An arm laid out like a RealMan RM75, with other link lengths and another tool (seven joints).
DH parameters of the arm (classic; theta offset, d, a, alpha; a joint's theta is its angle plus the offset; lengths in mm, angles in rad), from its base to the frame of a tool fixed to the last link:
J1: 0 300.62 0 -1.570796
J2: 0 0 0 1.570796
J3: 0 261.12 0 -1.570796
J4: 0 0 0 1.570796
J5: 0 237.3 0 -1.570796
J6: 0 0 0 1.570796
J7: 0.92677 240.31 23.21 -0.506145
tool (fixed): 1.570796 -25.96 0 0
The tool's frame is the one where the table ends.
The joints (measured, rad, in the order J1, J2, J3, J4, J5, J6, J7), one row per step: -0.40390 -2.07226 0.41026 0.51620 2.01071 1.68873 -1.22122; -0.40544 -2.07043 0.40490 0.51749 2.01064 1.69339 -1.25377; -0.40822 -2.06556 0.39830 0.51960 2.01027 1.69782 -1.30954; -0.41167 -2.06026 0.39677 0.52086 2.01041 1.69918 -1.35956; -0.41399 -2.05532 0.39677 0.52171 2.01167 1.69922 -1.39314; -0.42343 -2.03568 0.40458 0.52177 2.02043 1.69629 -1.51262; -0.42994 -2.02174 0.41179 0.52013 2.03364 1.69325 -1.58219; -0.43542 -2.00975 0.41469 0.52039 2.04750 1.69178 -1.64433; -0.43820 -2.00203 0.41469 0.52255 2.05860 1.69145 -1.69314; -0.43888 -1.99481 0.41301 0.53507 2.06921 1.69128 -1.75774
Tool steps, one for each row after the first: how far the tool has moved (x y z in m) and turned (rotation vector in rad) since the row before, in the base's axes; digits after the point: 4 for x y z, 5 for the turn. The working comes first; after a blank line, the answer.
Tool pose at each row, in the base's axes (x y z in m, rotation vector in rad; the steps are taken from these numbers as rounded here): -0.2751 0.3320 0.0311 -1.50098 2.34193 -0.20129; -0.2749 0.3333 0.0335 -1.52176 2.31441 -0.22382; -0.2754 0.3360 0.0377 -1.55942 2.26905 -0.25876; -0.2759 0.3386 0.0407 -1.59427 2.23180 -0.29082; -0.2768 0.3405 0.0429 -1.61920 2.20844 -0.31106; -0.2801 0.3467 0.0487 -1.71290 2.12919 -0.38680; -0.2831 0.3497 0.0509 -1.77485 2.08660 -0.43186; -0.2860 0.3523 0.0533 -1.82984 2.04537 -0.46831; -0.2886 0.3540 0.0553 -1.87224 2.00899 -0.49454; -0.2922 0.3565 0.0596 -1.92330 1.95888 -0.51741

0.0002 0.0013 0.0024 -0.01243 -0.01819 0.02032; -0.0005 0.0027 0.0042 -0.02126 -0.02689 0.03575; -0.0005 0.0026 0.0030 -0.02192 -0.02049 0.03101; -0.0009 0.0019 0.0022 -0.01552 -0.01096 0.02099; -0.0033 0.0062 0.0058 -0.06339 -0.03183 0.07428; -0.0030 0.0030 0.0022 -0.04382 -0.01030 0.04401; -0.0029 0.0026 0.0024 -0.03673 -0.00845 0.04090; -0.0026 0.0017 0.0020 -0.02654 -0.00758 0.03403; -0.0036 0.0025 0.0043 -0.02580 -0.00850 0.04555
